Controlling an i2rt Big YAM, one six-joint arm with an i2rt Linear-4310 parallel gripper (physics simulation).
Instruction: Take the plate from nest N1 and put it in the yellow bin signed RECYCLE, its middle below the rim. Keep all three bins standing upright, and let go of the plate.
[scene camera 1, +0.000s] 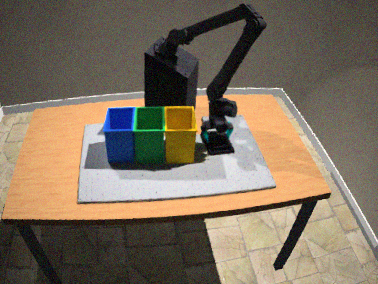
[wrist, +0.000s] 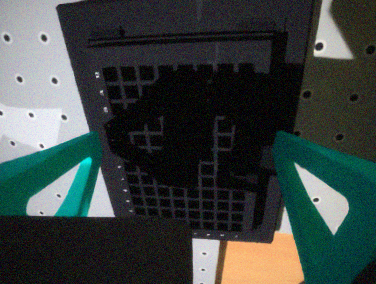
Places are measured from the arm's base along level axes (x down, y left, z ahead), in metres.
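Pixels of known places: gripper, fingertip midpoint: (scene camera 1: 217, 140) (wrist: 187, 141); arm's base, origin of the base link: (scene camera 1: 164, 53).
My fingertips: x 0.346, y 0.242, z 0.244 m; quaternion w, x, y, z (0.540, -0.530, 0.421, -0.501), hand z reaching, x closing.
Note:
For each thing: its top centre in the pictures, then the offset to it from my fingertips. Level surfaces: height alone.
- black plate, middle of its top: (wrist: 182, 162) (scene camera 1: 217, 138) dx -0.003, dy +0.001, dz -0.012 m
- dark nest, middle of its top: (wrist: 185, 151) (scene camera 1: 217, 140) dx +0.008, dy +0.001, dz -0.012 m
- yellow bin, middle of its top: (scene camera 1: 180, 118) dx -0.157, dy -0.184, dz +0.038 m
- green bin, middle of its top: (scene camera 1: 149, 118) dx -0.157, dy -0.315, dz +0.034 m
- blue bin, middle of its top: (scene camera 1: 119, 118) dx -0.157, dy -0.445, dz +0.027 m
- light perforated board, its level: dx +0.023 m
- wooden table, its level: dx +0.036 m
The black plate (scene camera 1: 219, 143) (wrist: 167, 202), a grid of square wells, lies in the dark nest (wrist: 192, 15) on the light board, right of the bins. Heavy shadow hides part of the grid in the wrist view. My gripper (scene camera 1: 218, 135) (wrist: 187, 141) is open and empty, low over the plate. Its teal fingertips show at the left and right sides of the plate; their exact height above it is hard to tell. The yellow bin (scene camera 1: 180, 146) stands upright left of the gripper; no sign is readable on it.
The green bin (scene camera 1: 150, 147) and the blue bin (scene camera 1: 120, 147) stand upright in a row left of the yellow bin, very close together. The light perforated board (scene camera 1: 150, 190) lies on the wooden table (scene camera 1: 50, 175). The dark arm pedestal (scene camera 1: 167, 80) stands behind the bins.

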